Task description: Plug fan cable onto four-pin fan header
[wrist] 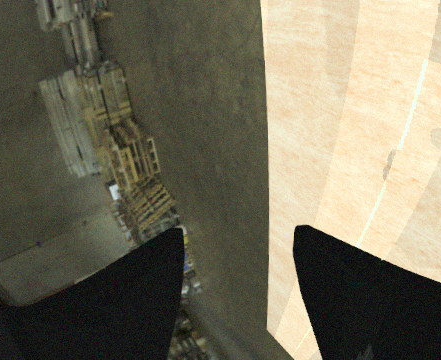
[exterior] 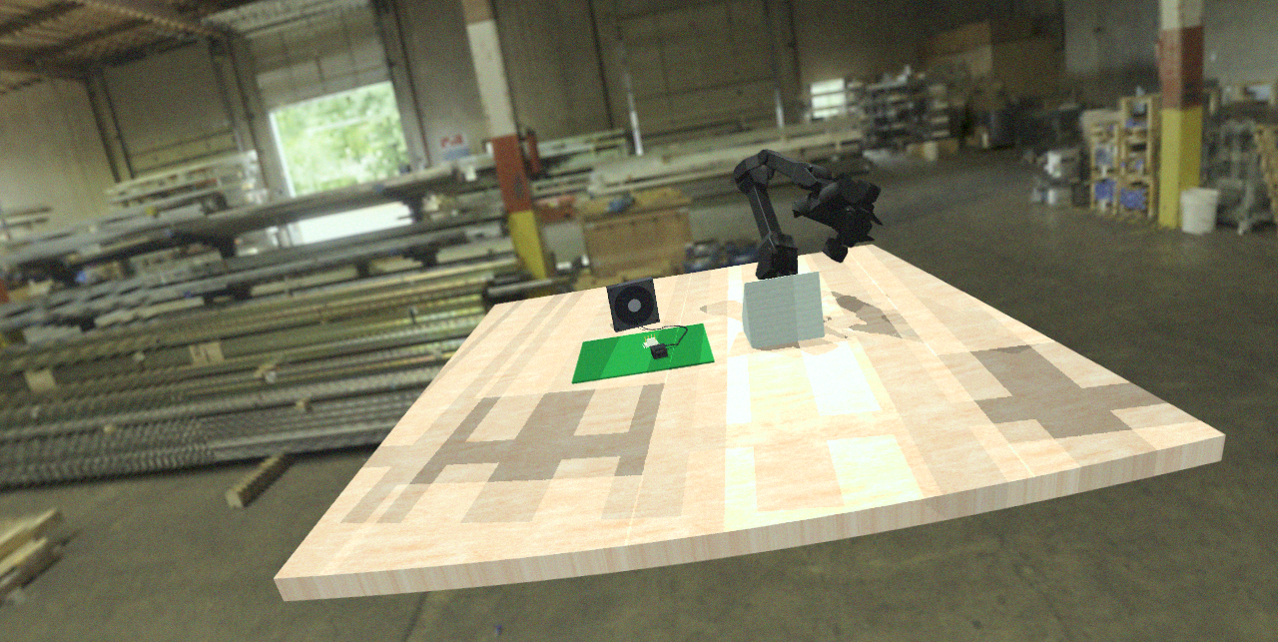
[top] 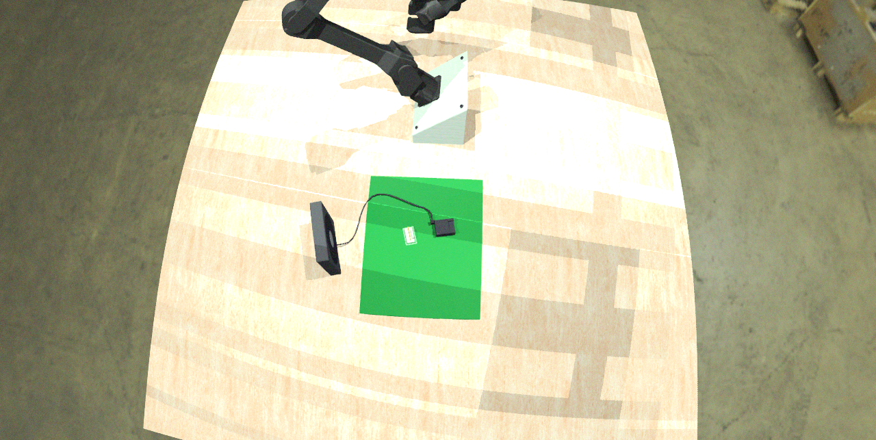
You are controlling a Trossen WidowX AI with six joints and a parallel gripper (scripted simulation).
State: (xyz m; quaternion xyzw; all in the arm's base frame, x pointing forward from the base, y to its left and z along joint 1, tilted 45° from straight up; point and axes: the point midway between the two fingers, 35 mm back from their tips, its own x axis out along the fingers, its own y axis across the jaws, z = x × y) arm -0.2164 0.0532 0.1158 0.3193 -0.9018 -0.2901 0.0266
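Now: the dark grey fan plug 53 cm ahead of my gripper tip, 17 cm below it and 11 cm to the left of it. From my gripper tip the other things lie so: green board 57 cm ahead, 19 cm below, 7 cm to the left; black fan 59 cm ahead, 12 cm below, 11 cm to the right; white four-pin fan header 56 cm ahead, 18 cm below, 4 cm to the left.
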